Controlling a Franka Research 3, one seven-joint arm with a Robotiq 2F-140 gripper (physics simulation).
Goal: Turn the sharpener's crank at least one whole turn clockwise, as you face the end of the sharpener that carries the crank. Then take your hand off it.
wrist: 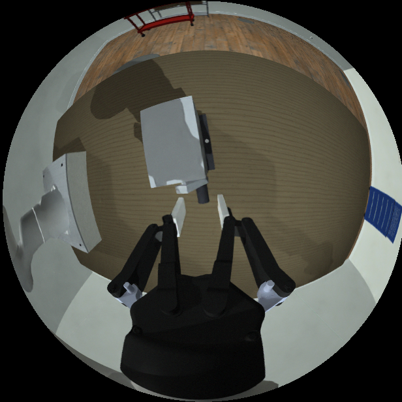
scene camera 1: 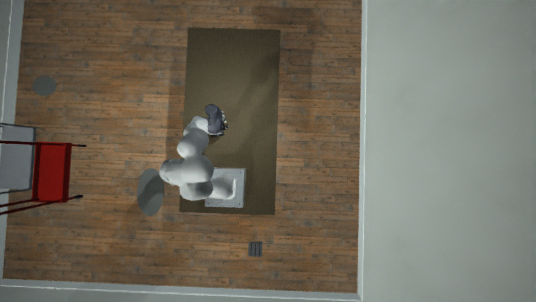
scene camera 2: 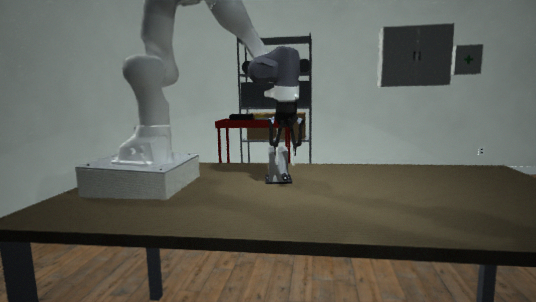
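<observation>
The sharpener [scene camera 2: 273,169] [wrist: 172,142] is a light grey box standing upright on a dark base on the table. Its crank has a short light arm [wrist: 194,186] and a dark knob [scene camera 2: 286,177] [wrist: 202,194], low on the end facing scene camera 2. My gripper [scene camera 2: 283,154] [wrist: 200,203] is partly open with nothing held. It points down, above and in front of the crank end. In the wrist view the knob shows between the lines of the two pale fingertips, just beyond them. Contact with the crank cannot be made out. In scene camera 1 the arm and hand hide the sharpener.
The robot's pale base block [scene camera 1: 240,187] [scene camera 2: 120,182] [wrist: 83,200] stands on the same table [scene camera 1: 232,50] [scene camera 2: 400,225] [wrist: 280,125], left of the sharpener in scene camera 2. A red cart [scene camera 1: 52,172] [scene camera 2: 223,124] and a shelf rack [scene camera 2: 310,75] stand beyond the table.
</observation>
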